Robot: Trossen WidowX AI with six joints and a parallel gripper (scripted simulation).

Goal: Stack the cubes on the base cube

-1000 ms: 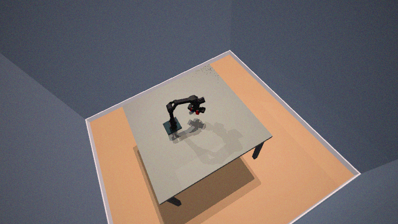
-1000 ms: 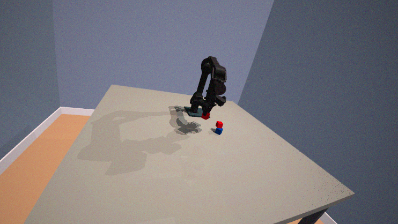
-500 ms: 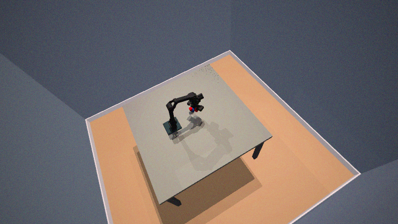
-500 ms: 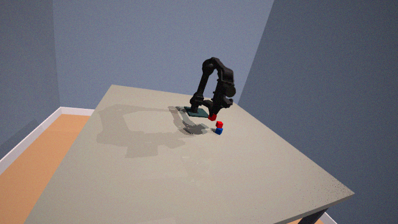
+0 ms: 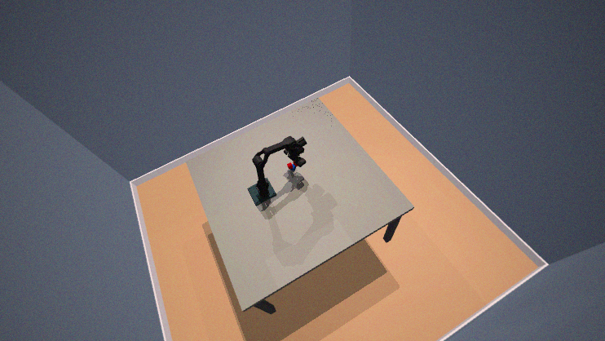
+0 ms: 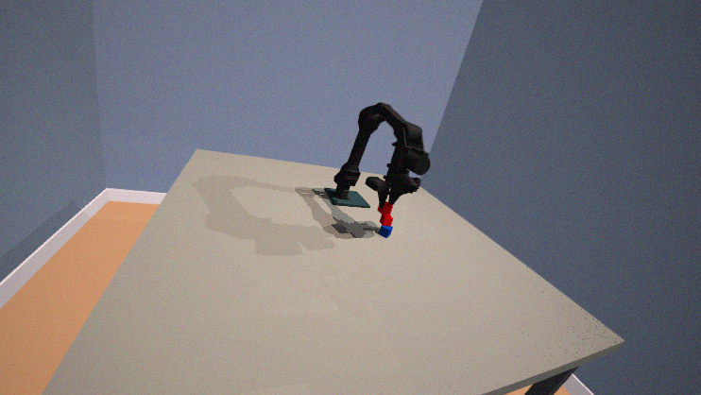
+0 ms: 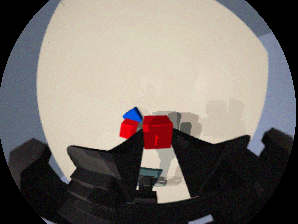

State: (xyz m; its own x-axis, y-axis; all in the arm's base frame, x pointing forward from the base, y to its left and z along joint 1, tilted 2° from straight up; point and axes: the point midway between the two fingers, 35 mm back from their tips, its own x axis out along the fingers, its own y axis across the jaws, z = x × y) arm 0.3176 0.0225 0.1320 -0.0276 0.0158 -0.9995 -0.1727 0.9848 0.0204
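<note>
Now: the blue cube 100 mm below my gripper tip, 50 mm to the left of it and 20 mm behind it.
</note>
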